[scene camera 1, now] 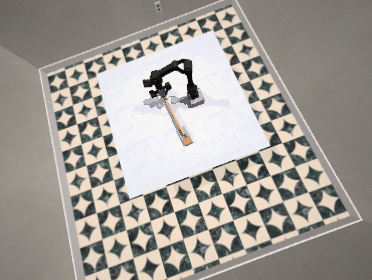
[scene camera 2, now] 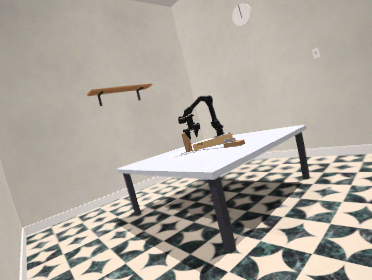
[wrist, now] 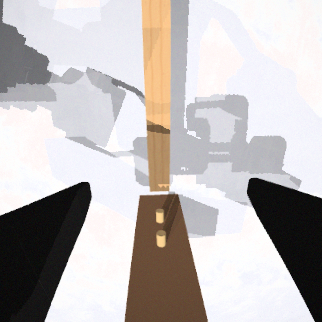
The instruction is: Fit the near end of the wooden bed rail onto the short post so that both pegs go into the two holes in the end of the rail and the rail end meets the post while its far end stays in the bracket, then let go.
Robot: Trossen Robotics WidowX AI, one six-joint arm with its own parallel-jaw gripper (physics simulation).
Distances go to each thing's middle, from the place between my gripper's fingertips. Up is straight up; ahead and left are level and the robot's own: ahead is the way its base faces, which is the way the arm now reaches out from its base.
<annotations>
Right now the post (wrist: 160,276) is 10 mm ahead of my hand, 100 mm to the right of it and 30 mm below it. Also, from my hand: wooden bed rail (wrist: 155,28) 30 mm behind, 180 mm to the left, 60 mm below.
</annotations>
